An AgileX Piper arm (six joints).
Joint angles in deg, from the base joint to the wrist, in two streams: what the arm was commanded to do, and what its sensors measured. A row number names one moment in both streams.
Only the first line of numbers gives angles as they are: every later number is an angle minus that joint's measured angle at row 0.
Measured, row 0: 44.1, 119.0, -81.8, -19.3, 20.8, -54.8
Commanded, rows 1 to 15: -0.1, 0.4, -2.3, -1.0, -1.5, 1.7; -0.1, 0.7, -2.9, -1.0, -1.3, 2.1; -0.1, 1.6, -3.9, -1.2, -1.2, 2.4; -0.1, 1.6, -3.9, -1.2, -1.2, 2.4; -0.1, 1.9, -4.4, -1.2, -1.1, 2.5; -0.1, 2.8, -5.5, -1.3, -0.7, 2.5; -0.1, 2.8, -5.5, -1.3, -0.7, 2.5; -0.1, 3.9, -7.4, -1.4, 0.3, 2.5; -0.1, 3.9, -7.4, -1.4, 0.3, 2.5; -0.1, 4.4, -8.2, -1.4, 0.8, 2.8; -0.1, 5.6, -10.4, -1.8, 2.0, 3.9; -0.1, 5.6, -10.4, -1.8, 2.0, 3.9; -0.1, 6.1, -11.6, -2.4, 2.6, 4.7; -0.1, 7.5, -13.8, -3.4, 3.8, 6.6; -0.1, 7.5, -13.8, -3.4, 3.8, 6.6
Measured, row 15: 0.0, 6.9, -10.3, -0.6, 5.1, 3.7
